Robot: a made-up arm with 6 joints.
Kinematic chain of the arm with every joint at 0, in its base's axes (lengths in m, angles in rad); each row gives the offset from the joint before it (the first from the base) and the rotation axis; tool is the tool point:
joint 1: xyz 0 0 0.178 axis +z
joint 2: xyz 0 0 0 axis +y
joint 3: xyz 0 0 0.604 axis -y
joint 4: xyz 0 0 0 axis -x
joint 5: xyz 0.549 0 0 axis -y
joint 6: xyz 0 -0.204 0 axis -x
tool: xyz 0 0 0
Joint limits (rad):
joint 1: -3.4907..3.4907
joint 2: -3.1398..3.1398
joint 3: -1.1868..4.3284
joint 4: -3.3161..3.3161
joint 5: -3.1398..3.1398
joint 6: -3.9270..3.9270
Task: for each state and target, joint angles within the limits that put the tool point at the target. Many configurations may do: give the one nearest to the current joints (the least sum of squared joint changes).
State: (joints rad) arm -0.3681 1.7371 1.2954 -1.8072 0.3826 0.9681
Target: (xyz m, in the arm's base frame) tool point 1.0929 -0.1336 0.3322
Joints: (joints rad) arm -0.1730 1.0769 1.1912 -1.8515 0.3826 0.9681
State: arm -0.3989 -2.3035 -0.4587 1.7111 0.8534 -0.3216
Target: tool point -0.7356 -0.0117 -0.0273
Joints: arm 0.0227 -2.6983 -0.5325 1.5952 0.8534 -0.3216
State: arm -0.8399 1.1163 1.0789 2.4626 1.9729 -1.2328
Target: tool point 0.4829 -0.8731 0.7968
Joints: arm -1.2181 0.9167 1.1333 2.4087 1.9729 -1.2328
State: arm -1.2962 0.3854 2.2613 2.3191 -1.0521 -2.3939
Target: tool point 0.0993 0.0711 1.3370
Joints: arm -1.2423 0.1418 1.6288 2.1812 -1.0521 -2.3939
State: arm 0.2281 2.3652 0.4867 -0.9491 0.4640 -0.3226
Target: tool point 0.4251 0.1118 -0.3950
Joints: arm 0.4794 1.6080 0.0458 -1.0759 0.4640 -0.3226
